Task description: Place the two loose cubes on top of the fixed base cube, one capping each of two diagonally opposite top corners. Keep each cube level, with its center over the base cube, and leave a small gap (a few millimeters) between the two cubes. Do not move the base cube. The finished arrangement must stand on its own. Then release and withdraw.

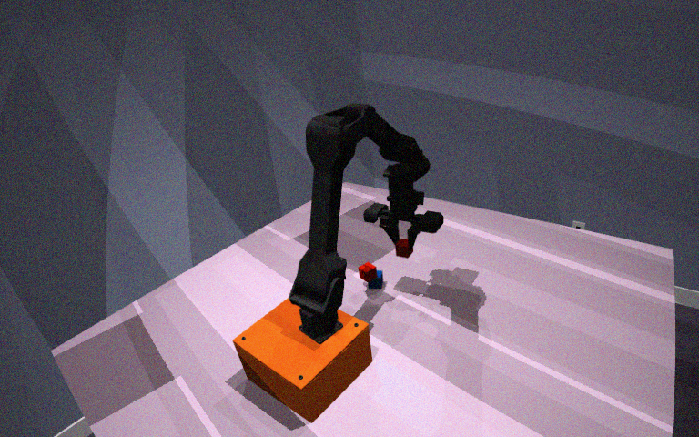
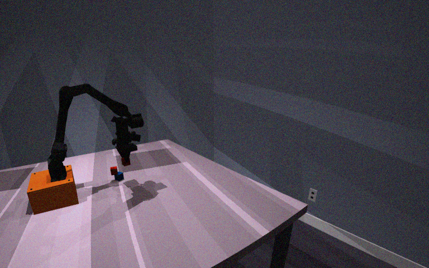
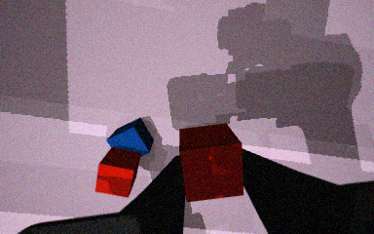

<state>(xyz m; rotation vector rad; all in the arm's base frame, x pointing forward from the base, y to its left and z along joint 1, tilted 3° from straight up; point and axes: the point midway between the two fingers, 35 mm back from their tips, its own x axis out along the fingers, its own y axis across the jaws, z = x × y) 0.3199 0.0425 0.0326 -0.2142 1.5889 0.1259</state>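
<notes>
Right now the blue cube is 10 cm below my gripper tip, 7 cm to the left of it and 4 cm behind it.
</notes>
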